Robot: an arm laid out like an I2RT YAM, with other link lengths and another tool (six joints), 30 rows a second.
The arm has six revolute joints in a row. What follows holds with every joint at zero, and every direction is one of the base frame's. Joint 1 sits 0.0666 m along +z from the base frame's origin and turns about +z. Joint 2 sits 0.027 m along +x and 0.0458 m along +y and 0.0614 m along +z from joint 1 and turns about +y. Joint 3 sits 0.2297 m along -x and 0.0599 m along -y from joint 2 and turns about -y. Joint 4 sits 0.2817 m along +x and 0.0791 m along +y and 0.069 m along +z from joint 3 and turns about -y. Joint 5 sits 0.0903 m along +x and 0.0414 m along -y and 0.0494 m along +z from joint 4 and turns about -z. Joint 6 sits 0.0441 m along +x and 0.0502 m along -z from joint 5 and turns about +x. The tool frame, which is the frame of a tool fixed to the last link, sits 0.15 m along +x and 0.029 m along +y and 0.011 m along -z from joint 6; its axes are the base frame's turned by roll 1.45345, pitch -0.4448 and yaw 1.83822 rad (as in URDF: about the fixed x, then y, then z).
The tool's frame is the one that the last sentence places.
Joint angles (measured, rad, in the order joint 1, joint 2, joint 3, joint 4, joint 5, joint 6), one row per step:
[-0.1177, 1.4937, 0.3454, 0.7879, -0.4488, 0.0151]
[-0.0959, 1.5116, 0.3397, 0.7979, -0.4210, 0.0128]
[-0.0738, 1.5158, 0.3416, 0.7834, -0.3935, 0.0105]
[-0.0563, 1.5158, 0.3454, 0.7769, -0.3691, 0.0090]
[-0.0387, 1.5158, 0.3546, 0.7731, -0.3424, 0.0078]
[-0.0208, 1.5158, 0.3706, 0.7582, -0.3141, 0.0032]
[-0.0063, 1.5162, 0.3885, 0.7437, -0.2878, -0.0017]
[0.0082, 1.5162, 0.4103, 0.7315, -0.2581, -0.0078]
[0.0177, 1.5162, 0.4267, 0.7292, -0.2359, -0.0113]
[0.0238, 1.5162, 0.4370, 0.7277, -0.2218, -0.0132]
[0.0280, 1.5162, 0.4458, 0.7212, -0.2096, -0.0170]
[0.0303, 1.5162, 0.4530, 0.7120, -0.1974, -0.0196]
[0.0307, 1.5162, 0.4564, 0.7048, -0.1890, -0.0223]
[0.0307, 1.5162, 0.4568, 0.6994, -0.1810, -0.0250]
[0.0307, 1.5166, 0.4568, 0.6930, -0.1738, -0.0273]
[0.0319, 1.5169, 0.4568, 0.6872, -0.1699, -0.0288]
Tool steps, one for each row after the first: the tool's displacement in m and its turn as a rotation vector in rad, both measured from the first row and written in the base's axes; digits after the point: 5 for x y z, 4 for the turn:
[-0.00230, 0.00486, -0.00818, -0.0105, 0.0138, -0.0034]
[-0.00345, 0.00966, -0.01359, -0.0214, 0.0307, -0.0060]
[-0.00257, 0.01287, -0.01453, -0.0317, 0.0335, -0.0107]
[0.00054, 0.01563, -0.01264, -0.0431, 0.0283, -0.0176]
[0.00470, 0.01827, -0.01063, -0.0578, 0.0262, -0.0245]
[0.00958, 0.01986, -0.00771, -0.0719, 0.0220, -0.0329]
[0.01616, 0.02095, -0.00236, -0.0880, 0.0108, -0.0444]
[0.02188, 0.02127, 0.00356, -0.0986, -0.0040, -0.0551]
[0.02540, 0.02154, 0.00735, -0.1048, -0.0133, -0.0621]
[0.02792, 0.02127, 0.00925, -0.1123, -0.0165, -0.0682]
[0.02982, 0.02011, 0.00980, -0.1190, -0.0150, -0.0763]
[0.03064, 0.01874, 0.00925, -0.1247, -0.0117, -0.0827]
[0.03069, 0.01723, 0.00780, -0.1303, -0.0072, -0.0889]
[0.03039, 0.01585, 0.00578, -0.1355, -0.0008, -0.0944]
[0.02983, 0.01565, 0.00405, -0.1387, 0.0050, -0.0959]

